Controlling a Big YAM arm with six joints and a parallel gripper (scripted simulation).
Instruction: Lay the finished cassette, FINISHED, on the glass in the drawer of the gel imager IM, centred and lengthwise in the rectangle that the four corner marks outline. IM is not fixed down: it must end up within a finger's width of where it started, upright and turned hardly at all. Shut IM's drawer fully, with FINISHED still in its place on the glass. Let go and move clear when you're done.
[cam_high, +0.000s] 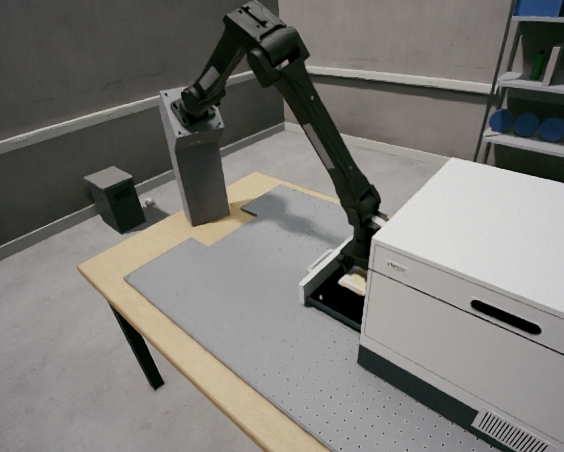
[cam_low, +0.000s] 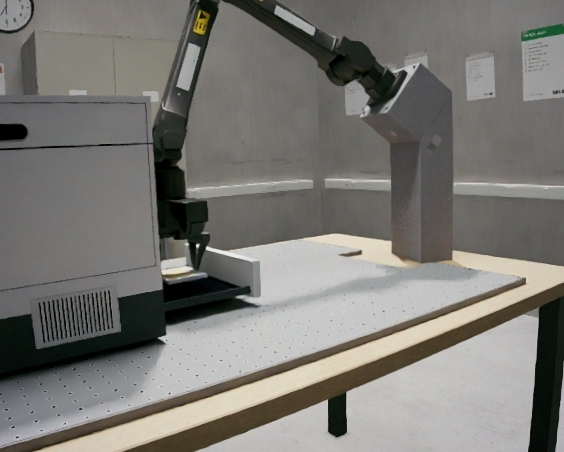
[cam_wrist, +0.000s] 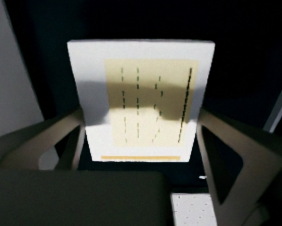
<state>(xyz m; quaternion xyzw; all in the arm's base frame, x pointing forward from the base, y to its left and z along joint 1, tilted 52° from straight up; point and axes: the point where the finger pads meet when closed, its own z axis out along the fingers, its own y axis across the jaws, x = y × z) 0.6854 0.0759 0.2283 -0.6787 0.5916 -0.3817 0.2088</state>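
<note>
Now: the cassette 10 mm to the right of my hand and 10 mm below it. The rest, counted from my hand: drawer (20 mm below, 20 mm ahead).
</note>
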